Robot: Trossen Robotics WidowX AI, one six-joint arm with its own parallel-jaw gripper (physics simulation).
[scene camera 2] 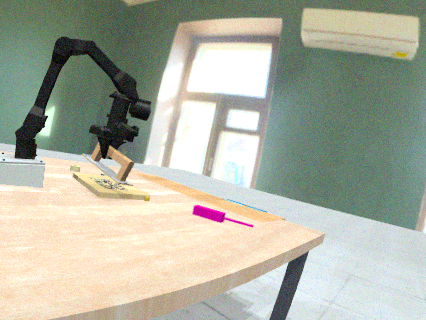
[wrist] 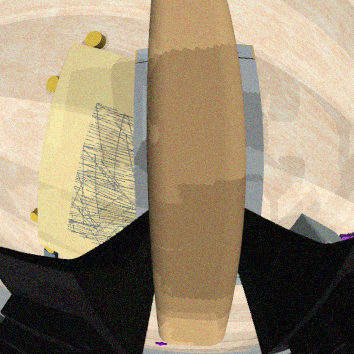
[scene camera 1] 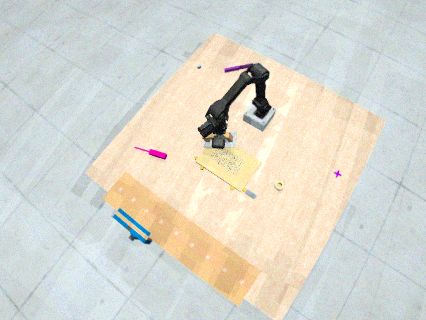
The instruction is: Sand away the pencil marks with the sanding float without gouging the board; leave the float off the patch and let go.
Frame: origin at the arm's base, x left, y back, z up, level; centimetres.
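Seen in the pictures: gripper, between the fingertips: (scene camera 2: 106, 159) (wrist: 193, 210) (scene camera 1: 221, 137); arm's base, origin of its link: (scene camera 2: 24, 157) (scene camera 1: 260, 113).
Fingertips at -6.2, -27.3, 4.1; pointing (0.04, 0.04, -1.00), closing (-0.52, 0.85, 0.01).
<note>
Pixels of each thing's middle, then the offset from my fingertips to it, as dx, dy, dz. "spot": a spot on its surface instead.
- pale yellow board, middle of its body: (wrist: 120, 177) (scene camera 2: 105, 198) (scene camera 1: 228, 165) +8.6, -5.4, -15.6
- grey piece, a spot on its surface: (scene camera 1: 251, 194) spot: +29.5, -12.1, -10.2
- magenta screwdriver, middle of its body: (scene camera 2: 223, 217) (scene camera 1: 149, 151) -29.9, -28.4, -10.1
- pale ring, middle of its body: (scene camera 2: 75, 168) (scene camera 1: 279, 185) +38.0, +1.0, -10.3
- purple cross, a spot on its surface: (scene camera 1: 337, 174) spot: +60.0, +26.3, -10.9
The sanding float, with a tan wooden handle (scene camera 1: 228, 136) (scene camera 2: 122, 162) (wrist: 197, 115) over a flat grey plate, is at the robot-side edge of the pale yellow board (scene camera 1: 245, 171) (scene camera 2: 86, 184) (wrist: 55, 165). In the wrist view its plate overlaps the board's right edge. Whether the plate touches the board is hard to tell. My gripper (scene camera 1: 219, 137) (scene camera 2: 104, 150) (wrist: 193, 210) is shut on the float's handle. Dark pencil marks (scene camera 1: 227, 159) (scene camera 2: 111, 184) (wrist: 102, 185) cover a patch of the board beside the plate. The plate hides part of the patch's right side in the wrist view.
Yellow pegs (scene camera 1: 201, 167) (wrist: 95, 39) line the board's far edge, with a grey piece (scene camera 1: 251, 194) at one corner. A magenta screwdriver (scene camera 1: 158, 154) (scene camera 2: 209, 213), a pale ring (scene camera 1: 279, 185) (scene camera 2: 75, 168), and a purple cross (scene camera 1: 337, 174) lie on the table. An orange strip (scene camera 1: 185, 240) runs along one edge.
</note>
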